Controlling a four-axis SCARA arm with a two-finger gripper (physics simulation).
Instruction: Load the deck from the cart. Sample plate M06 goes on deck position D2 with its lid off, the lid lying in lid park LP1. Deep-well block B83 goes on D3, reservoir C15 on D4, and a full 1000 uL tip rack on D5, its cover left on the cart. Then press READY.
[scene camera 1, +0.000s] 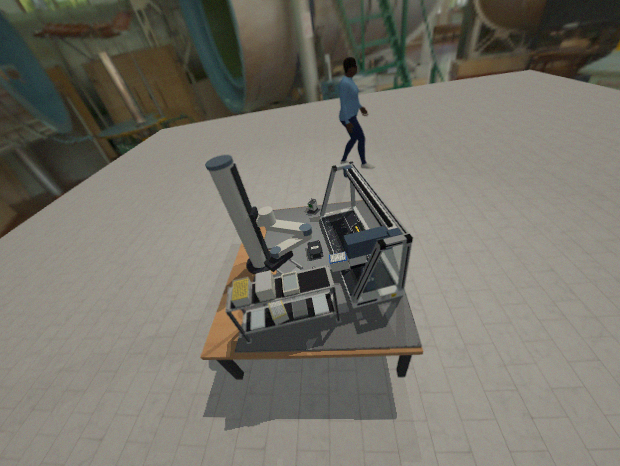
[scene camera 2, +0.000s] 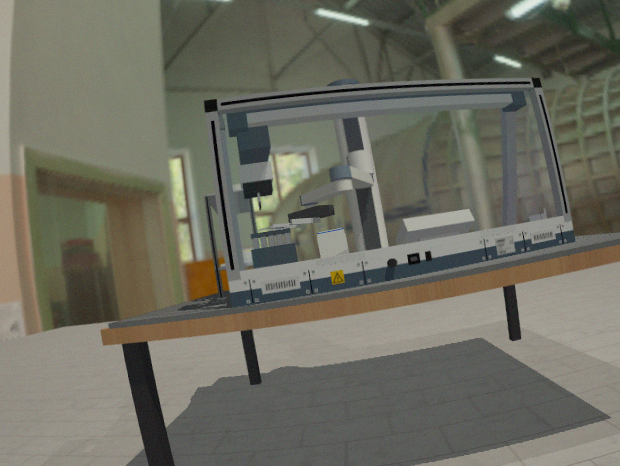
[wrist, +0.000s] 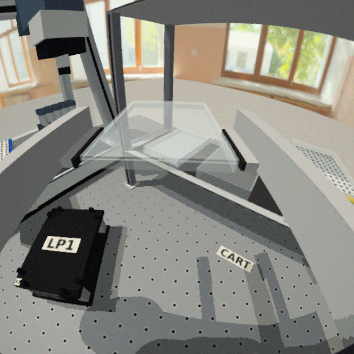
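My gripper (wrist: 161, 118) is shut on a clear lid (wrist: 162, 117), held level between the two finger pads and above the table in the wrist view. Lid park LP1 (wrist: 75, 272) (scene camera 1: 314, 249) is a black block, lower left in the wrist view, with no lid on it. The cart (scene camera 1: 336, 306) (wrist: 210, 186) carries a yellow-topped rack (scene camera 1: 240, 289), a tall pale box (scene camera 1: 264, 286) and a pale plate (scene camera 1: 290, 283) on its upper shelf. Several items stand on its lower shelf. Labels M06, B83 and C15 cannot be read. Deck positions are partly hidden by the frame.
The framed deck machine (scene camera 1: 407, 260) (scene camera 2: 375, 90) stands beside the arm column (scene camera 1: 233, 215). A blue-edged white rack (scene camera 1: 337, 257) is at the deck's near side. A small device (scene camera 1: 312, 204) stands at the back. A person (scene camera 1: 349, 102) is on the floor behind the table.
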